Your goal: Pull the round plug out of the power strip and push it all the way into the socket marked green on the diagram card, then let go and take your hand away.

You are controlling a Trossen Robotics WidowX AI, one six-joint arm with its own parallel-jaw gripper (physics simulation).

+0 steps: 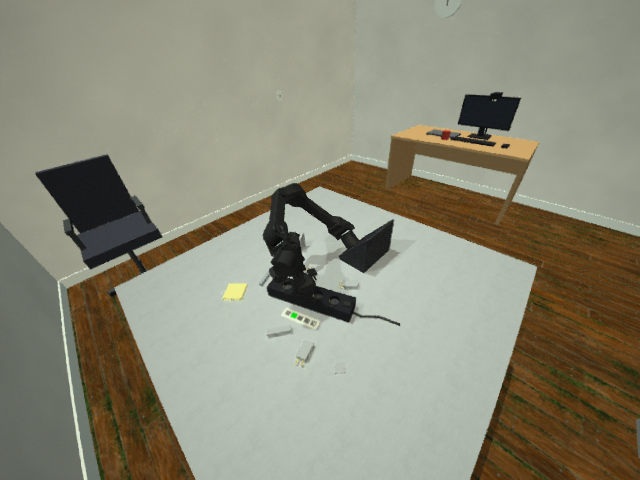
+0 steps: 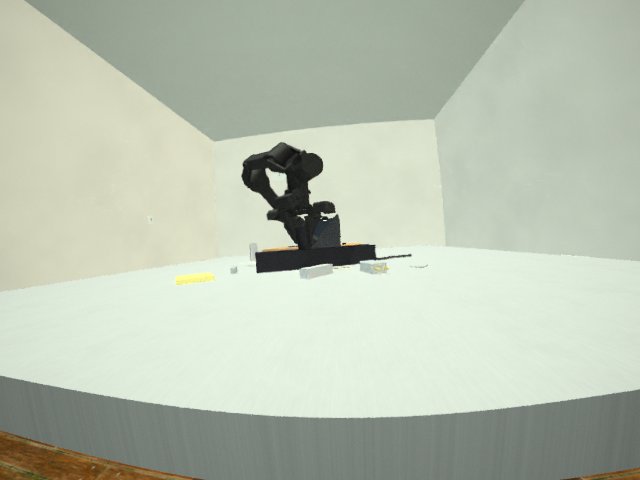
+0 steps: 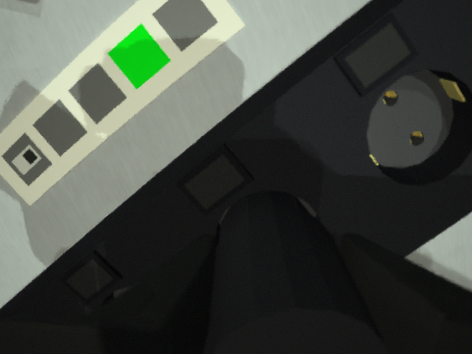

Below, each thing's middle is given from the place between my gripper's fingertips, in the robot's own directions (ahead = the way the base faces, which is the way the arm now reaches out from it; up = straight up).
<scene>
Now: the diagram card [image 3: 134,60] 7 cm ahead of my hand, 5 cm to the left of it and 7 cm below it. Round my hand: black power strip [image 2: 284,260]: 3 cm behind, 11 cm to the left, 4 cm below.
</scene>
